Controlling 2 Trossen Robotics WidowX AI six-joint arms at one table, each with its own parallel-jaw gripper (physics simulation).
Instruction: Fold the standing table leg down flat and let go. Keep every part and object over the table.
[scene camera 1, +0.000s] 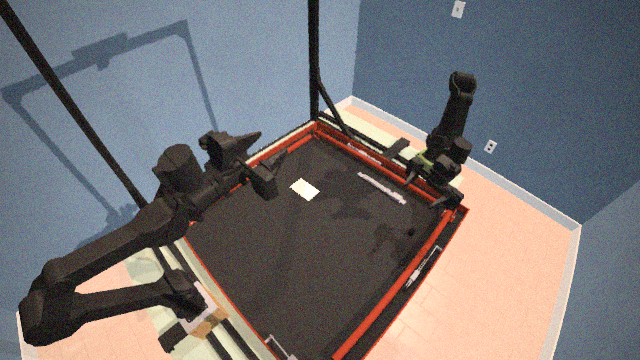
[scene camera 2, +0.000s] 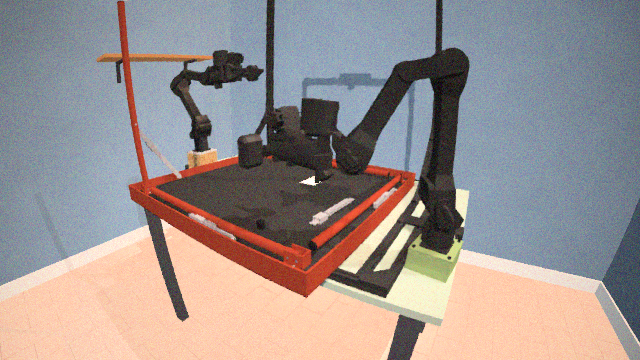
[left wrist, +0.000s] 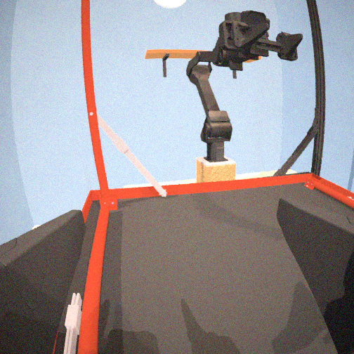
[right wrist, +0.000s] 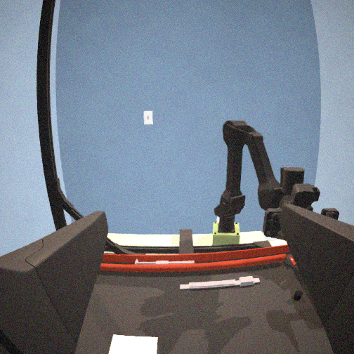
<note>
In view: the left gripper (scene camera 2: 254, 139), the right gripper (scene camera 1: 273, 141) and a red-rimmed table (scene camera 2: 303, 283).
The left gripper also shows in scene camera 1 (scene camera 1: 415, 196), in the left wrist view (left wrist: 182, 215) and in the right wrist view (right wrist: 314, 239). The right gripper shows as well in scene camera 2 (scene camera 2: 255, 70), in the left wrist view (left wrist: 285, 30) and in the right wrist view (right wrist: 196, 219). The red-rimmed table is seen too in the right wrist view (right wrist: 222, 255).
</note>
